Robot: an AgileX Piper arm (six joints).
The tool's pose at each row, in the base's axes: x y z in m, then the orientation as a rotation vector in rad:
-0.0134 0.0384 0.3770 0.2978 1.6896 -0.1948
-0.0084 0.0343 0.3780 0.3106 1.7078 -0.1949
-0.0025 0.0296 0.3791 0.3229 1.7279 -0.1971
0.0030 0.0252 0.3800 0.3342 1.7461 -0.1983
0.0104 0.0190 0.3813 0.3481 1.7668 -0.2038
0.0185 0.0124 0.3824 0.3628 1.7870 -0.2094
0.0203 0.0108 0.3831 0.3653 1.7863 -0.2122
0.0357 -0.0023 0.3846 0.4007 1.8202 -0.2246
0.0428 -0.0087 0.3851 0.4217 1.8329 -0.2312
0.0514 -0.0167 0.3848 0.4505 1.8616 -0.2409
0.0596 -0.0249 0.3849 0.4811 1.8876 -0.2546
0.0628 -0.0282 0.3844 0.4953 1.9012 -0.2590
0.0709 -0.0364 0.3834 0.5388 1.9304 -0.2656
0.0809 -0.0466 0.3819 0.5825 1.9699 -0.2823
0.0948 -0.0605 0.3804 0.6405 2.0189 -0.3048
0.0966 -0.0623 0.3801 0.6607 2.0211 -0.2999
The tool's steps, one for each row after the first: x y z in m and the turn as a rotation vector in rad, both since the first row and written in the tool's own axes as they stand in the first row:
-0.0019 -0.0023 0.0058 0.0075 0.0198 0.0052
-0.0041 -0.0049 0.0126 0.0160 0.0412 0.0086
-0.0061 -0.0074 0.0190 0.0233 0.0607 0.0121
-0.0088 -0.0110 0.0276 0.0349 0.0828 0.0144
-0.0114 -0.0147 0.0371 0.0470 0.1045 0.0172
-0.0124 -0.0157 0.0392 0.0502 0.1041 0.0173
-0.0169 -0.0233 0.0574 0.0784 0.1422 0.0270
-0.0187 -0.0272 0.0660 0.0946 0.1578 0.0343
-0.0201 -0.0322 0.0765 0.1171 0.1903 0.0419
-0.0219 -0.0375 0.0867 0.1429 0.2204 0.0487
-0.0221 -0.0397 0.0907 0.1536 0.2360 0.0526
-0.0228 -0.0450 0.1010 0.1819 0.2724 0.0705
-0.0233 -0.0517 0.1137 0.2163 0.3186 0.0808
-0.0247 -0.0607 0.1311 0.2617 0.3772 0.0944
-0.0248 -0.0619 0.1334 0.2698 0.3839 0.1086

